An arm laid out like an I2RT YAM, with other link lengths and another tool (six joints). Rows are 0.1 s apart.
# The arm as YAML. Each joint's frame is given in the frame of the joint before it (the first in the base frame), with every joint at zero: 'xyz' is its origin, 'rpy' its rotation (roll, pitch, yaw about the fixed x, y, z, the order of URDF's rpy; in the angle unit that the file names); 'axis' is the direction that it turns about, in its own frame. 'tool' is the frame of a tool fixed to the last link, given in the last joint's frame.
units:
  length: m
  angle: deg
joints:
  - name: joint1
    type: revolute
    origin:
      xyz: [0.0, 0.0, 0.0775]
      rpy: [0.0, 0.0, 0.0]
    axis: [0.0, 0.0, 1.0]
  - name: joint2
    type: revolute
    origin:
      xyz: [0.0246, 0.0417, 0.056]
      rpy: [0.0, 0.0, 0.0]
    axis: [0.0, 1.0, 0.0]
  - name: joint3
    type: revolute
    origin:
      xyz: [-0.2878, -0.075, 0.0]
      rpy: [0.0, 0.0, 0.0]
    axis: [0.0, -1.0, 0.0]
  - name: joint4
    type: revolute
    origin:
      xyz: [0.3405, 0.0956, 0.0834]
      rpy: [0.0, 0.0, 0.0]
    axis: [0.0, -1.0, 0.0]
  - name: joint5
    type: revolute
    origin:
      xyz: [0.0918, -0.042, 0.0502]
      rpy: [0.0, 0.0, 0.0]
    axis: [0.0, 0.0, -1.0]
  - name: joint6
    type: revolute
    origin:
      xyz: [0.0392, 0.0, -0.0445]
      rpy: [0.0, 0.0, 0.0]
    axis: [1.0, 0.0, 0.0]
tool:
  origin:
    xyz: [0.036, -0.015, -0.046]
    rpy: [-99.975, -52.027, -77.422]
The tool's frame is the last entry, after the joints.
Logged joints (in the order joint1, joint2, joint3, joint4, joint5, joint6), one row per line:
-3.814 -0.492 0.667 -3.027 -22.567 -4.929
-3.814 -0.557 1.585 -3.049 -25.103 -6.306
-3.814 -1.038 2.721 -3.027 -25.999 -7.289
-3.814 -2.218 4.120 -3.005 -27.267 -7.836
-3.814 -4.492 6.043 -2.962 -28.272 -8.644
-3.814 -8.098 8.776 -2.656 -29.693 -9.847
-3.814 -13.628 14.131 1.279 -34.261 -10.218
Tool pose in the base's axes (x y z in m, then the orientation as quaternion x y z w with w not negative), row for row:
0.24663 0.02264 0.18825 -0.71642 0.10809 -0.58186 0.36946
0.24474 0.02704 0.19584 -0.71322 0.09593 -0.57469 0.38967
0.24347 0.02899 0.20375 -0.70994 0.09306 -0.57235 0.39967
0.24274 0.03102 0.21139 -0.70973 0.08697 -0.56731 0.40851
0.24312 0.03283 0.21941 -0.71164 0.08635 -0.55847 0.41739
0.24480 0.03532 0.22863 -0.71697 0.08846 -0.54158 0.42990
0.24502 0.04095 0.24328 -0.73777 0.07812 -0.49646 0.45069
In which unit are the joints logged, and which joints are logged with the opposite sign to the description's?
The joints are logged in degrees. Opposite sign: joint2, joint4, joint6.
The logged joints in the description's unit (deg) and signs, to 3 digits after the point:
-3.814 0.492 0.667 3.027 -22.567 4.929
-3.814 0.557 1.585 3.049 -25.103 6.306
-3.814 1.038 2.721 3.027 -25.999 7.289
-3.814 2.218 4.120 3.005 -27.267 7.836
-3.814 4.492 6.043 2.962 -28.272 8.644
-3.814 8.098 8.776 2.656 -29.693 9.847
-3.814 13.628 14.131 -1.279 -34.261 10.218

